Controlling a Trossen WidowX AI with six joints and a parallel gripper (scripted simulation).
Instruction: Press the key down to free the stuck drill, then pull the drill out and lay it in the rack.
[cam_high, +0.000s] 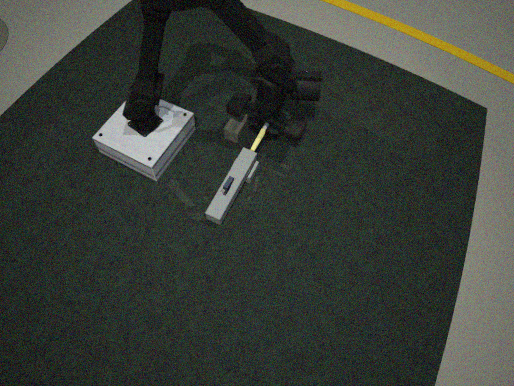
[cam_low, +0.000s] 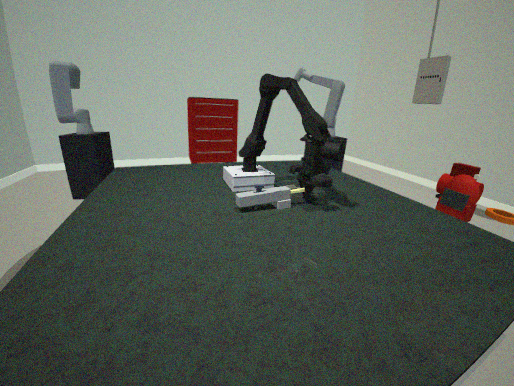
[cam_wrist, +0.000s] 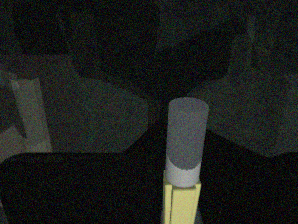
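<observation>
Right now my gripper tip is 70 mm past the rack and 20 mm to the left of it. Also, from my gripper tip: grey housing: 30 mm ahead, 160 mm to the right, 10 mm above; key: 40 mm ahead, 190 mm to the right, 30 mm above; drill: 10 mm ahead, 40 mm to the right, 30 mm above.
</observation>
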